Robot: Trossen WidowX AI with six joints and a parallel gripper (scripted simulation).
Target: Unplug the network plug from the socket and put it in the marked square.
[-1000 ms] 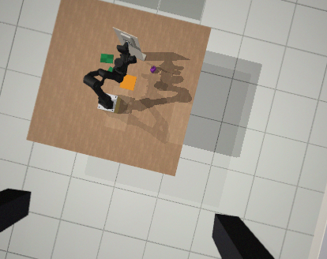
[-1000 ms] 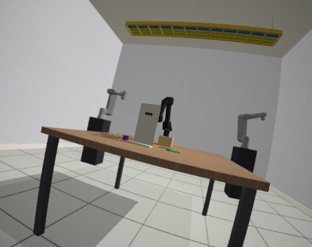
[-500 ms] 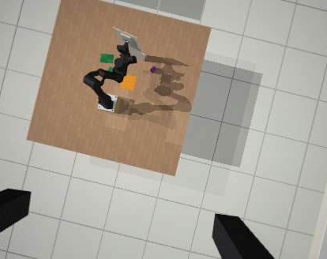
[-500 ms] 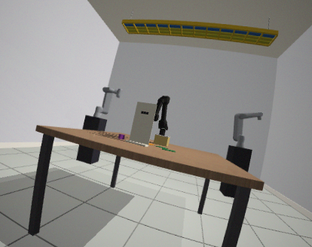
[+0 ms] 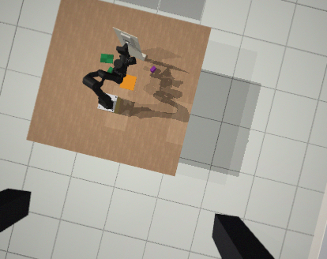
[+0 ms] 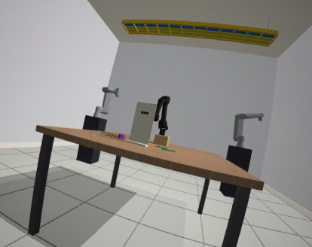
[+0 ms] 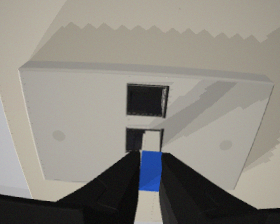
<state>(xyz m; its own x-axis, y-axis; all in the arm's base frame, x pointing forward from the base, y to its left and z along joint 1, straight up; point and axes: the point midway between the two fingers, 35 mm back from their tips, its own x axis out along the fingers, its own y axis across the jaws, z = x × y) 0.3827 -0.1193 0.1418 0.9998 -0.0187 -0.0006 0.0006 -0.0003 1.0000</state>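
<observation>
The orange square lies 24 cm below my gripper tip, 19 cm behind it and 2 cm to the left of it. Also, from my gripper tip: thin pale tab: 1 cm ahead; upright panel: 9 cm below, 3 cm ahead, 1 cm to the right; network plug: 1 cm ahead.
</observation>
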